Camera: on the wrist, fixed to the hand. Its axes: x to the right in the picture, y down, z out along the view.
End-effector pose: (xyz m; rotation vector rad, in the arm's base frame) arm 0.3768 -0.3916 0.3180 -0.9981 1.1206 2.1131
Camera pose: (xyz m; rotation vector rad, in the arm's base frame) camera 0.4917 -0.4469 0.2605 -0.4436 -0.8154 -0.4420
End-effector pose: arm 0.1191 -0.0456 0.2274 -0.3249 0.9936 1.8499
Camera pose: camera 0.1807 -0.1290 0.1335 -0.4307 -0.4417 -1.0036
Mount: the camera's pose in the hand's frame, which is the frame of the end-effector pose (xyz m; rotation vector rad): -0.0265 -0.0824 -0.1099 -0.1467 0.6959 3.0330
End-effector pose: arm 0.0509 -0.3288 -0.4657 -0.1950 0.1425 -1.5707
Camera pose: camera -0.0530 -0.3050 -0.5564 0.4173 0.6198 1.4747
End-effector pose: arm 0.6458 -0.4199 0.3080 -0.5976 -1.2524 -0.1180
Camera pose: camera 0.6980 -0.5488 0.2933 -1.6658 1.2279 1.8591
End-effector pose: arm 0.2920 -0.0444 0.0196 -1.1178 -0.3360 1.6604
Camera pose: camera 0.4295 -0.0669 0.0322 0.7311 -1.2189 -0.9319
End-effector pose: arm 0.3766 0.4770 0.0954 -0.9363 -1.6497 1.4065
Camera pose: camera 0.4822 0.4907 0.1861 1.9562 -1.0288 -0.6693
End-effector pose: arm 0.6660 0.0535 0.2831 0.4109 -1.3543 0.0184
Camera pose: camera 0.7840 0.0155 0.2182 -1.8412 -0.0649 2.1630
